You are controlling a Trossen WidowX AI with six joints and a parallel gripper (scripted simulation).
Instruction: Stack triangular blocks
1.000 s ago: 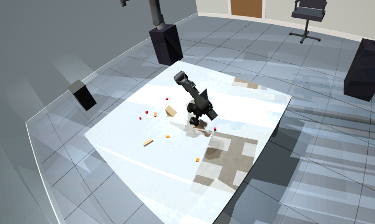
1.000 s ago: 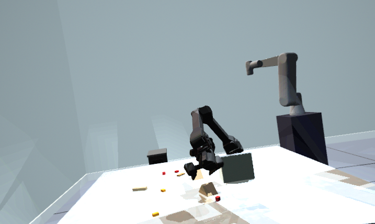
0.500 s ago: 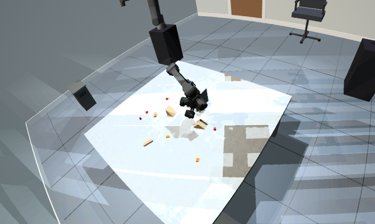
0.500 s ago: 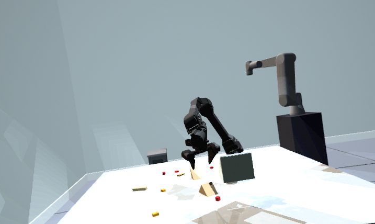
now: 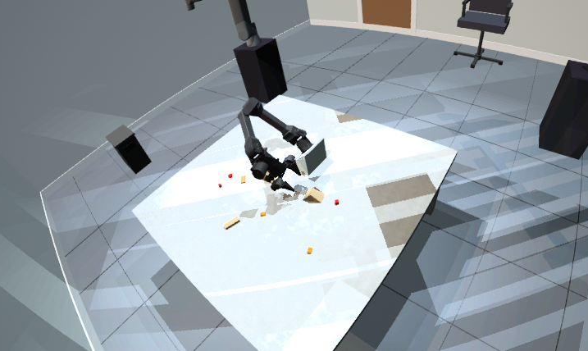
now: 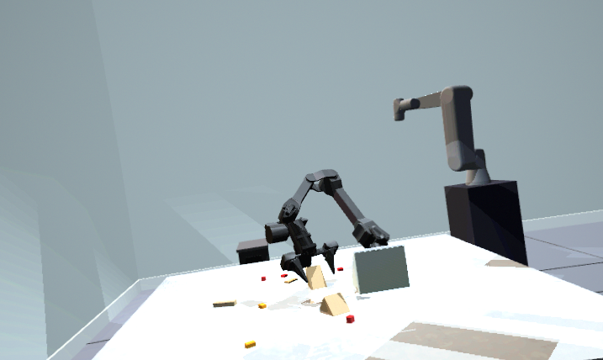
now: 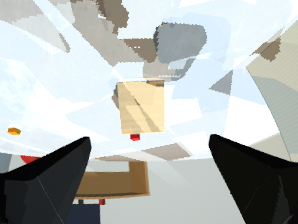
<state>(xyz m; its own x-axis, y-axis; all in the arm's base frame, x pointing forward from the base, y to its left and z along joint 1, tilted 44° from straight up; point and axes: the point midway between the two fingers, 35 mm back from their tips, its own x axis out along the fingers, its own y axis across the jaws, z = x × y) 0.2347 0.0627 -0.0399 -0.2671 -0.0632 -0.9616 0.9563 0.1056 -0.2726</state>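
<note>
The tan triangular block is 20 mm behind my gripper tip, 70 mm to the left of it and 60 mm below it. Round my gripper tip: tan bar (300 mm ahead, 180 mm to the right, 70 mm below).
</note>
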